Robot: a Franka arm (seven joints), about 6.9 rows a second.
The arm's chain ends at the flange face. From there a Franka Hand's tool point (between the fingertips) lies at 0.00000 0.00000 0.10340 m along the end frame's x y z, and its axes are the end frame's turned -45 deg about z.
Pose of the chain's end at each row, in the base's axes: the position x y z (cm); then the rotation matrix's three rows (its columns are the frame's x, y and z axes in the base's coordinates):
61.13 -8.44 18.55; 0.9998 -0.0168 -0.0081; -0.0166 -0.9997 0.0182; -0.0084 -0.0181 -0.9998
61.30 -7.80 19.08; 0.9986 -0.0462 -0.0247; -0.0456 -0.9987 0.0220; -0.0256 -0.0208 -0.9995
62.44 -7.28 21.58; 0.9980 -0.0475 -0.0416; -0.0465 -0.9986 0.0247; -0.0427 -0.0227 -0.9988
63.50 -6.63 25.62; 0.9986 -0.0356 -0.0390; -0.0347 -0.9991 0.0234; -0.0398 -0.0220 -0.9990
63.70 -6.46 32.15; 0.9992 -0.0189 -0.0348; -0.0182 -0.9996 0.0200; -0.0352 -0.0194 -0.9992
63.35 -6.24 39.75; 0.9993 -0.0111 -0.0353; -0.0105 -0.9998 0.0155; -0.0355 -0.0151 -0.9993
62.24 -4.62 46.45; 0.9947 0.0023 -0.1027; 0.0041 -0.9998 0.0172; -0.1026 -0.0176 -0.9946
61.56 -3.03 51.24; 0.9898 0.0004 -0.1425; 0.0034 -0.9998 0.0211; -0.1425 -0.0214 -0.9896
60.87 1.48 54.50; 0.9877 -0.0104 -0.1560; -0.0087 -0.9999 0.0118; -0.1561 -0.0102 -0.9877
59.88 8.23 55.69; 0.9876 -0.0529 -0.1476; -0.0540 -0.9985 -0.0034; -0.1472 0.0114 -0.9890
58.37 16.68 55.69; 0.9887 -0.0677 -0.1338; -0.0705 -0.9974 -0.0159; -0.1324 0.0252 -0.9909
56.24 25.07 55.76; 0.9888 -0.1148 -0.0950; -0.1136 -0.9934 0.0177; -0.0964 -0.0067 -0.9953
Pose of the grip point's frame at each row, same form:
61.05 -8.25 8.21; 0.7188 0.6951 -0.0081; 0.6952 -0.7186 0.0182; 0.0069 -0.0187 -0.9998
61.04 -7.57 8.75; 0.7388 0.6734 -0.0247; 0.6739 -0.7384 0.0220; -0.0034 -0.0328 -0.9995
62.01 -7.02 11.25; 0.7393 0.6721 -0.0416; 0.6732 -0.7390 0.0247; -0.0141 -0.0462 -0.9988
63.10 -6.39 15.29; 0.7313 0.6809 -0.0390; 0.6819 -0.7310 0.0234; -0.0126 -0.0437 -0.9990
63.34 -6.25 21.82; 0.7199 0.6932 -0.0348; 0.6940 -0.7197 0.0200; -0.0112 -0.0386 -0.9992
62.98 -6.08 29.42; 0.7145 0.6988 -0.0353; 0.6995 -0.7144 0.0155; -0.0144 -0.0358 -0.9993
61.18 -4.44 36.17; 0.7017 0.7050 -0.1027; 0.7099 -0.7041 0.0172; -0.0601 -0.0850 -0.9946
60.09 -2.81 41.01; 0.6996 0.7002 -0.1425; 0.7094 -0.7046 0.0211; -0.0856 -0.1159 -0.9896
59.26 1.60 44.29; 0.7058 0.6911 -0.1560; 0.7009 -0.7132 0.0118; -0.1032 -0.1176 -0.9877
58.35 8.19 45.46; 0.7357 0.6609 -0.1476; 0.6679 -0.7442 -0.0034; -0.1121 -0.0960 -0.9890
56.99 16.52 45.44; 0.7470 0.6512 -0.1338; 0.6554 -0.7551 -0.0159; -0.1114 -0.0758 -0.9909
55.26 25.25 45.47; 0.7804 0.6180 -0.0950; 0.6221 -0.7828 0.0177; -0.0634 -0.0729 -0.9953

